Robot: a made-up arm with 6 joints.
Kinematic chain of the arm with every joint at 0, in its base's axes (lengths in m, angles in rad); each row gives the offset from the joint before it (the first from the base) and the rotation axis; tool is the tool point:
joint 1: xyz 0 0 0.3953 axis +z
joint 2: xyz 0 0 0 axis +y
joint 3: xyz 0 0 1.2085 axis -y
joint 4: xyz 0 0 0 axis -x
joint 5: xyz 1.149 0 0 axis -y
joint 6: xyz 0 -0.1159 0 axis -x
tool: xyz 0 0 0
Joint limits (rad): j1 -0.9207..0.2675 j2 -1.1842..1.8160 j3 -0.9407..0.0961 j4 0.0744..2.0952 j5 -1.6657..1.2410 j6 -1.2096..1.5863
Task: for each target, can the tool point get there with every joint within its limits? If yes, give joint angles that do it. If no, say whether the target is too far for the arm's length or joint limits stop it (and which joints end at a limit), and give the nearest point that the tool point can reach.
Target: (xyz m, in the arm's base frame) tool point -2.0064 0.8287 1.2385
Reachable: no: joint limits stop it (at a limit: joint 2, joint 3) | nearest point -0.8330 0.3440 1.9850 | short by 1.473 m
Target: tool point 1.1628 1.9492 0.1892
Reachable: no: joint limits stop it (at a limit: joint 1, joint 4) | nearest point 1.5631 0.4886 0.1892 | short by 1.514 m
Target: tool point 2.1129 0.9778 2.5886
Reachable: no: too far | nearest point 1.2608 0.3858 1.6542 | short by 1.396 m
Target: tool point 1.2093 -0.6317 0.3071
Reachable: yes | joints -0.5032 0.7133 -0.4350 1.8306 0.0166 -0.5676
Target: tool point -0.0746 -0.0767 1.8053
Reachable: yes | joints -0.3884 -0.9257 -0.3418 0.5431 0.3822 0.4568
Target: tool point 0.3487 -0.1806 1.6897
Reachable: yes | joints -0.2335 -0.6411 -0.4118 0.6103 -1.2860 -0.0555
